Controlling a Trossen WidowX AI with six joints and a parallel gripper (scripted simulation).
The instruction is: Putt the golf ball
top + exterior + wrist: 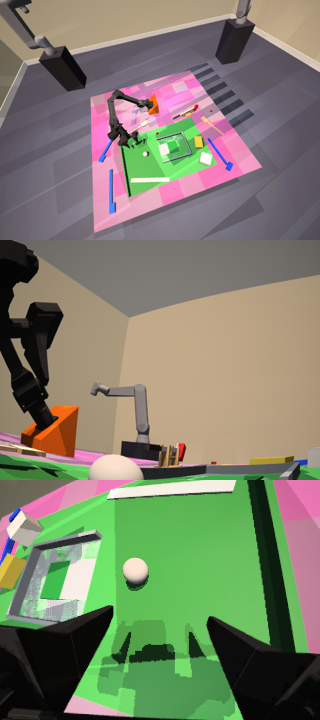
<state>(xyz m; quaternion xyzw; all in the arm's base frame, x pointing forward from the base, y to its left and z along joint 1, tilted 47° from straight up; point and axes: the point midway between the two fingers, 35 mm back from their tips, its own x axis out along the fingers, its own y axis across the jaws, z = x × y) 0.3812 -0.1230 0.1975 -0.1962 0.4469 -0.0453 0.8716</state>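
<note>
Right now my gripper tip is 80 mm to the right of the white golf ball, 70 mm short of it and 60 mm above it. From my gripper tip the other things lie so: red putter 530 mm to the left, 250 mm behind, 20 mm below; yellow block 550 mm to the left, 70 mm ahead, 60 mm below; white bar 270 mm ahead, 80 mm to the left, 80 mm below.
</note>
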